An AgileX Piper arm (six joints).
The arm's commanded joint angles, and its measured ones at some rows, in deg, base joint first. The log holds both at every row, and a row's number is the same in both.
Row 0, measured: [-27.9, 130.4, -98.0, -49.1, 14.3, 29.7]
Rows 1 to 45, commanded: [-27.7, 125.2, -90.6, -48.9, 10.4, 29.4]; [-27.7, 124.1, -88.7, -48.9, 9.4, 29.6]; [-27.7, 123.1, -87.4, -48.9, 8.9, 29.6]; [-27.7, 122.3, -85.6, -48.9, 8.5, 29.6]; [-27.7, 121.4, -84.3, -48.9, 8.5, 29.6]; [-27.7, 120.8, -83.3, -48.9, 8.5, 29.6]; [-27.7, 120.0, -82.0, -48.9, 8.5, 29.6]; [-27.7, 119.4, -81.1, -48.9, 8.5, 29.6]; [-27.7, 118.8, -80.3, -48.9, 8.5, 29.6]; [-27.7, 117.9, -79.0, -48.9, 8.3, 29.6]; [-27.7, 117.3, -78.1, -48.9, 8.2, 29.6]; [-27.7, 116.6, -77.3, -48.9, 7.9, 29.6]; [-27.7, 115.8, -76.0, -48.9, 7.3, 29.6]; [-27.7, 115.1, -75.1, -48.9, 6.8, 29.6]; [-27.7, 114.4, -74.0, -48.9, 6.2, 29.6]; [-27.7, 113.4, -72.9, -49.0, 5.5, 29.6]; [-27.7, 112.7, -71.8, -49.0, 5.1, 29.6]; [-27.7, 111.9, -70.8, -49.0, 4.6, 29.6]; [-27.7, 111.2, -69.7, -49.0, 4.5, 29.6]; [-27.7, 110.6, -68.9, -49.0, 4.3, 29.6]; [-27.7, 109.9, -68.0, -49.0, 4.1, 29.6]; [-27.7, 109.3, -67.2, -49.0, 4.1, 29.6]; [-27.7, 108.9, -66.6, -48.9, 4.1, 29.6]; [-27.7, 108.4, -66.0, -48.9, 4.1, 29.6]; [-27.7, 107.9, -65.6, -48.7, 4.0, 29.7]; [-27.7, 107.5, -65.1, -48.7, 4.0, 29.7]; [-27.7, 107.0, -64.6, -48.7, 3.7, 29.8]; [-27.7, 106.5, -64.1, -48.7, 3.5, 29.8]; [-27.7, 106.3, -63.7, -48.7, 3.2, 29.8]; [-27.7, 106.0, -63.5, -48.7, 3.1, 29.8]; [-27.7, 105.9, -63.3, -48.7, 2.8, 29.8]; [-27.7, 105.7, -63.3, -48.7, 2.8, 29.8]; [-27.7, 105.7, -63.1, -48.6, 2.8, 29.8]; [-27.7, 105.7, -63.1, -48.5, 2.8, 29.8]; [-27.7, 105.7, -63.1, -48.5, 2.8, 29.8]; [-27.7, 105.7, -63.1, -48.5, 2.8, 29.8]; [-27.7, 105.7, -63.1, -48.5, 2.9, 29.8]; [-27.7, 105.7, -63.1, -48.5, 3.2, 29.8]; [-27.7, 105.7, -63.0, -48.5, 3.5, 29.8]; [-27.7, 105.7, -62.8, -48.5, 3.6, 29.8]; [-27.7, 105.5, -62.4, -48.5, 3.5, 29.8]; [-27.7, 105.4, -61.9, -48.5, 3.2, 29.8]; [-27.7, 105.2, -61.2, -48.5, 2.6, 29.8]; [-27.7, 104.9, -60.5, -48.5, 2.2, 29.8]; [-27.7, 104.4, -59.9, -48.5, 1.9, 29.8]
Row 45, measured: [-27.7, 106.1, -62.1, -48.5, 3.4, 29.8]
